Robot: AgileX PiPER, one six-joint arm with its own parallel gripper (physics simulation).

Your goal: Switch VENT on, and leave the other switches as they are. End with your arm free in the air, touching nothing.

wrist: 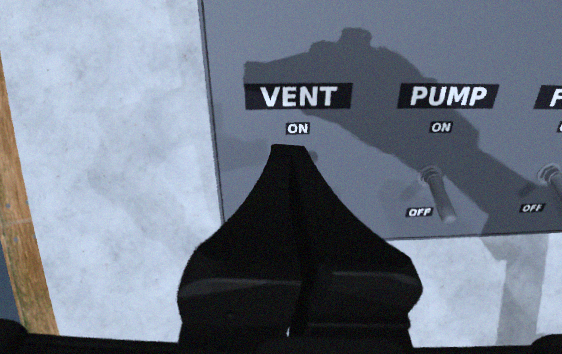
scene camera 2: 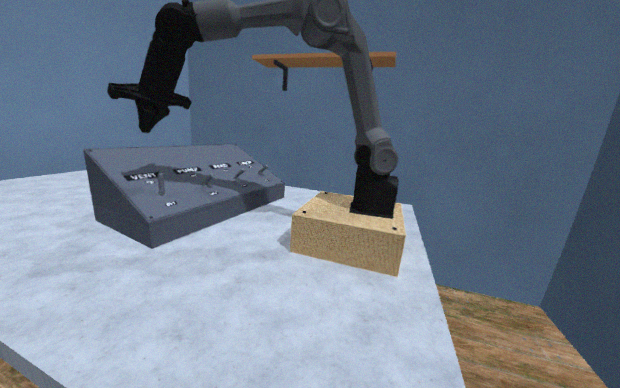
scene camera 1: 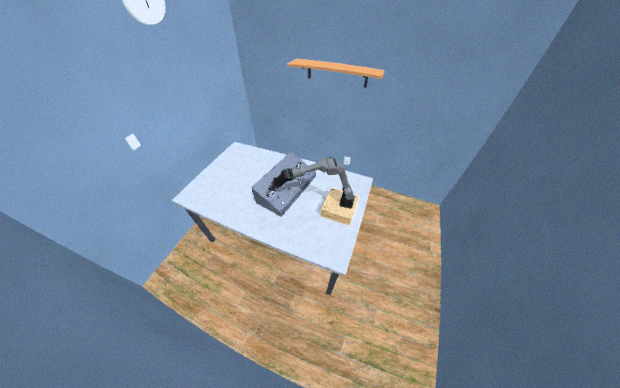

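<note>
The grey sloped panel (scene camera 1: 268, 203) (scene camera 2: 122, 202) (wrist: 280, 35) carries a row of toggle switches. In scene camera 2 the VENT lever (scene camera 2: 161, 184) stands more upright than the others and leans toward its ON label. The PUMP lever (scene camera 2: 207, 181) (wrist: 440, 195) leans to OFF, as do the third lever (scene camera 2: 239, 174) and the far-end lever (scene camera 2: 263, 170). My gripper (scene camera 1: 271, 189) (scene camera 2: 145, 130) (wrist: 286, 164) is shut and empty, in the air above the panel's VENT end, apart from the levers. In the wrist view its fingers hide most of the VENT switch.
The arm stands on a wooden block (scene camera 1: 336, 212) (scene camera 2: 345, 246) on the pale table (scene camera 1: 215, 185) (scene camera 2: 225, 310). The arm's shadow falls across the panel. An orange shelf (scene camera 1: 336, 67) (scene camera 2: 320, 60) hangs on the wall behind.
</note>
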